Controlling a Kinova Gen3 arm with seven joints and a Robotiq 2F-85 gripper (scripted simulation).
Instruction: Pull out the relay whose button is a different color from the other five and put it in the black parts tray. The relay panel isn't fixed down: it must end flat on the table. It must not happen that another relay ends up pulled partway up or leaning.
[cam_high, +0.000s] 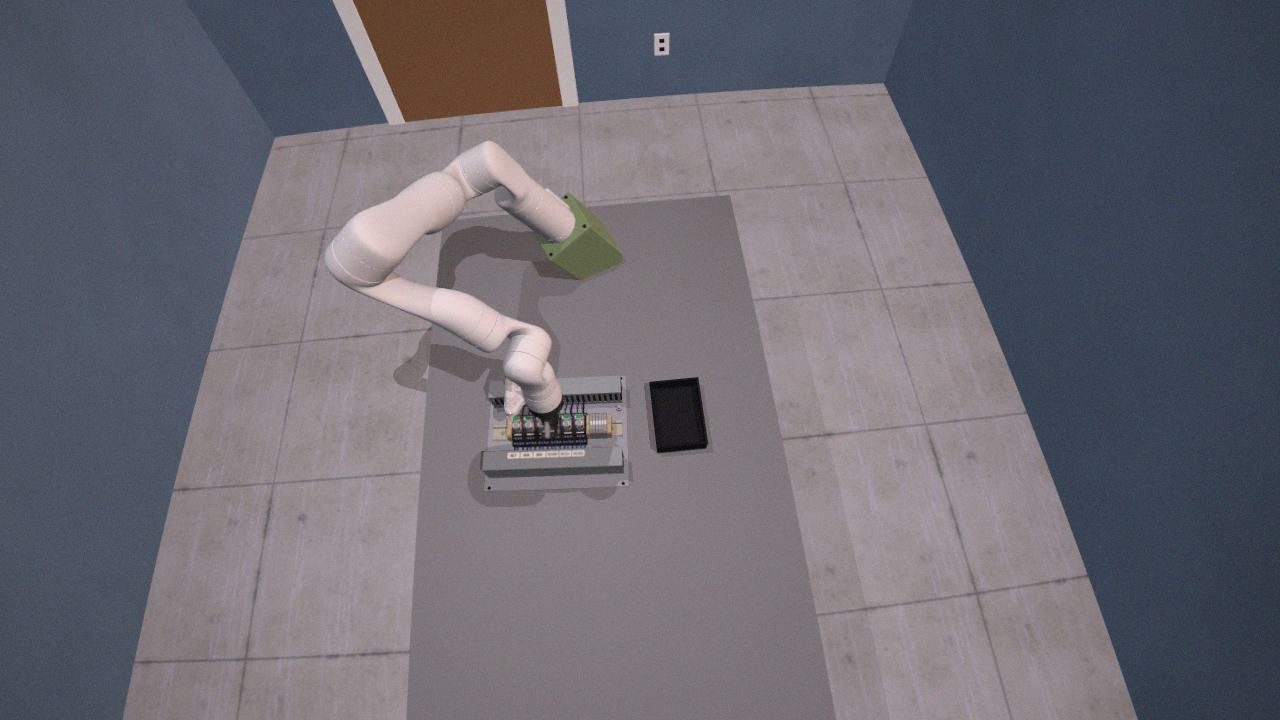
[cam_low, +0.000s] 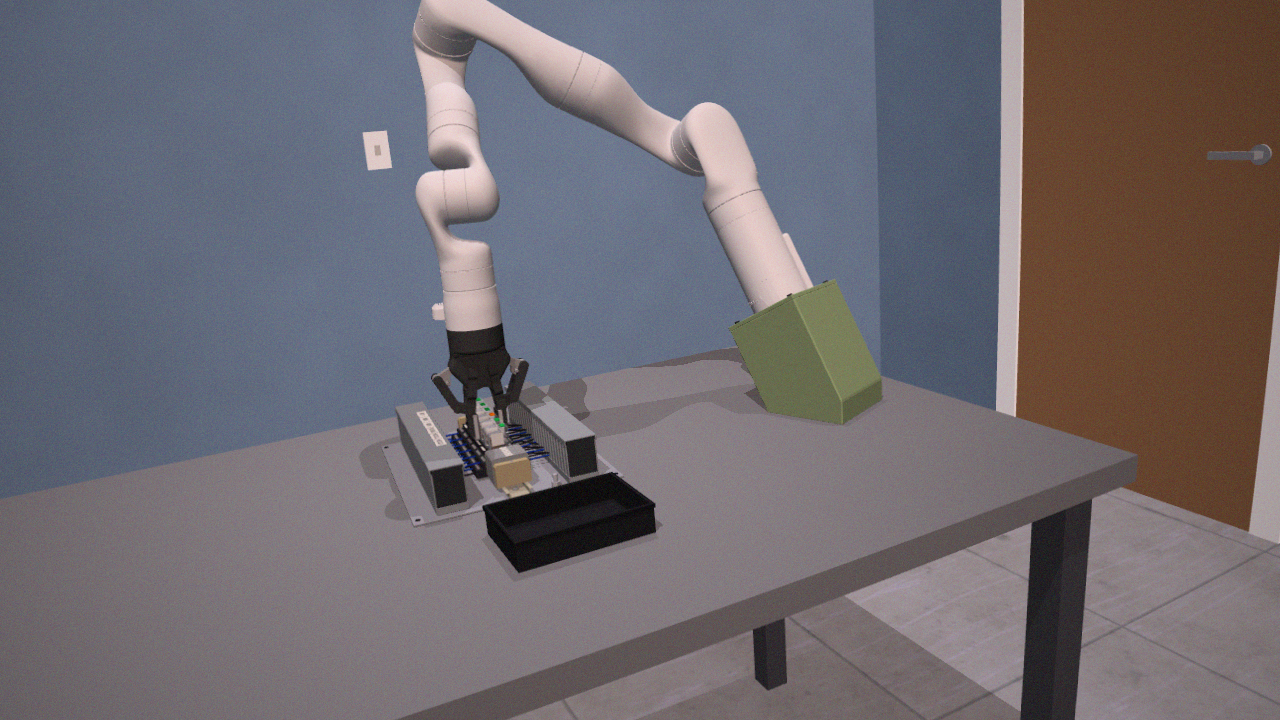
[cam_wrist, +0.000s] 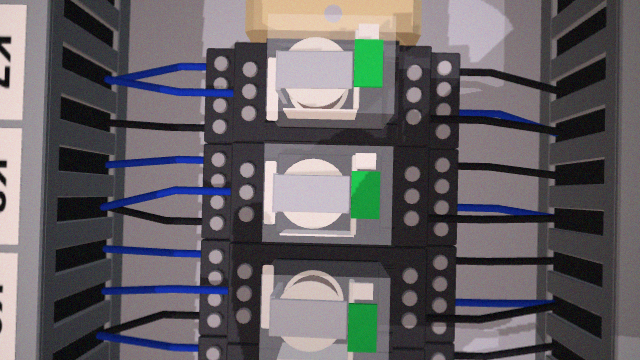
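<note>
Now: hand 1 cm above the relay. Round my hand: black parts tray: 1 cm behind, 28 cm to the left, 4 cm below; relay panel: 2 cm below.
</note>
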